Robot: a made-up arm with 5 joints.
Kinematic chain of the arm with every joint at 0, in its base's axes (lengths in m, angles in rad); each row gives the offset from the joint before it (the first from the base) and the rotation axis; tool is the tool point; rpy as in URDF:
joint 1: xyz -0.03 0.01 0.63 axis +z
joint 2: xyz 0 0.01 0.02 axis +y
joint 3: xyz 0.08 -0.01 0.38 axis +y
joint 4: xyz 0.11 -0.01 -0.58 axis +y
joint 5: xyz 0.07 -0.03 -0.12 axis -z
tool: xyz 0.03 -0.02 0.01 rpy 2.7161 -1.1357 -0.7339
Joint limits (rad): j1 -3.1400..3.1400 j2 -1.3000..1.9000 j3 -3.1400..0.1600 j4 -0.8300..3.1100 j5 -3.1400..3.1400
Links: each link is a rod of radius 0.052 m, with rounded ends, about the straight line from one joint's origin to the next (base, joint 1, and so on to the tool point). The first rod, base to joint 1, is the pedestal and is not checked.
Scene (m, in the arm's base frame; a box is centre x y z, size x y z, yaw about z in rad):
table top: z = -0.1
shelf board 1: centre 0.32 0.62 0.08 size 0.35 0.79 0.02 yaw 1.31
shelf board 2: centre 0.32 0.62 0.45 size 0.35 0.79 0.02 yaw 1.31
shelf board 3: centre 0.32 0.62 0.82 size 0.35 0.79 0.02 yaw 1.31
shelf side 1: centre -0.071 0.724 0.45 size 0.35 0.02 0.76 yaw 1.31
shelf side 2: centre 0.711 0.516 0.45 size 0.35 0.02 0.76 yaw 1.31
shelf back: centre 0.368 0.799 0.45 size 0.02 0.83 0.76 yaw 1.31
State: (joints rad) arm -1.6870 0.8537 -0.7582 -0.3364 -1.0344
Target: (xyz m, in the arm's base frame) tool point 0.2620 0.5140 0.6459
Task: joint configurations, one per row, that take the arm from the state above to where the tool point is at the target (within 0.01 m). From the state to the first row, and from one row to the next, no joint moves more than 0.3 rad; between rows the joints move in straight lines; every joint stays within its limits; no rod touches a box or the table.
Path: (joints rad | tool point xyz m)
1: -1.4103 0.7632 -0.7297 -0.3749 -1.0479 | 0.0333 -0.5311 0.2165
2: -1.1335 0.6728 -0.7011 -0.4133 -1.0614 | 0.1879 -0.5119 0.2649
3: -0.8568 0.5823 -0.6726 -0.4518 -1.0748 | 0.3334 -0.4447 0.3140
4: -0.5800 0.4919 -0.6440 -0.4903 -1.0883 | 0.4543 -0.3345 0.3633
5: -0.3033 0.4014 -0.6155 -0.5287 -1.1018 | 0.5378 -0.1910 0.4127
6: -0.0266 0.3110 -0.5869 -0.5672 -1.1153 | 0.5749 -0.0280 0.4616
7: 0.2502 0.2205 -0.5584 -0.6056 -1.1288 | 0.5620 0.1392 0.5097
8: 0.5269 0.1300 -0.5298 -0.6441 -1.1423 | 0.5004 0.2942 0.5567
9: 0.8036 0.0396 -0.5013 -0.6826 -1.1557 | 0.3968 0.4229 0.6022
10: 1.0804 -0.0509 -0.4727 -0.7210 -1.1692 | 0.2620 0.5140 0.6459

